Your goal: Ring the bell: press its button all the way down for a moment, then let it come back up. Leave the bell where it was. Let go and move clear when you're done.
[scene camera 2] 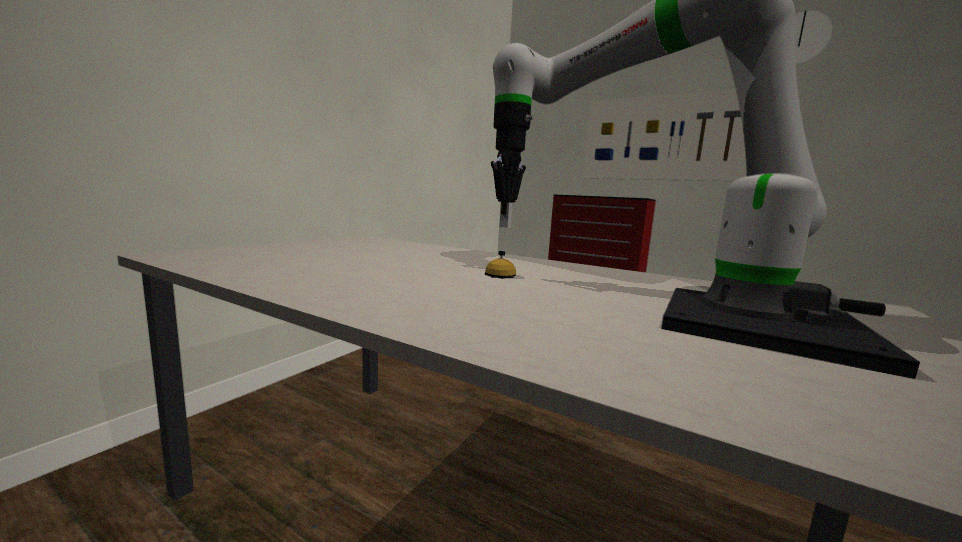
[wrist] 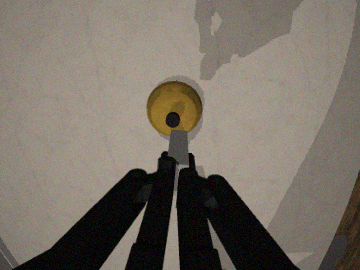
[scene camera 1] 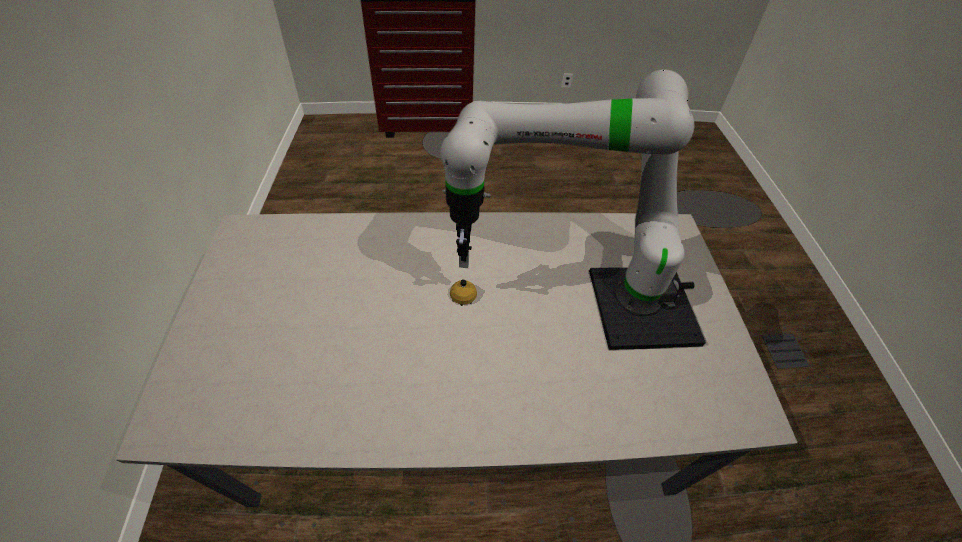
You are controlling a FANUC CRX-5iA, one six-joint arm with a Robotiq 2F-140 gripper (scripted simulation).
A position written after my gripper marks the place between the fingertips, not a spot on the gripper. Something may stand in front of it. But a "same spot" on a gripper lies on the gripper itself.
My gripper shows in scene camera 2, in the wrist view (177, 142) and in scene camera 1. The same spot on my gripper: (scene camera 2: 507, 184) is (scene camera 1: 467, 243).
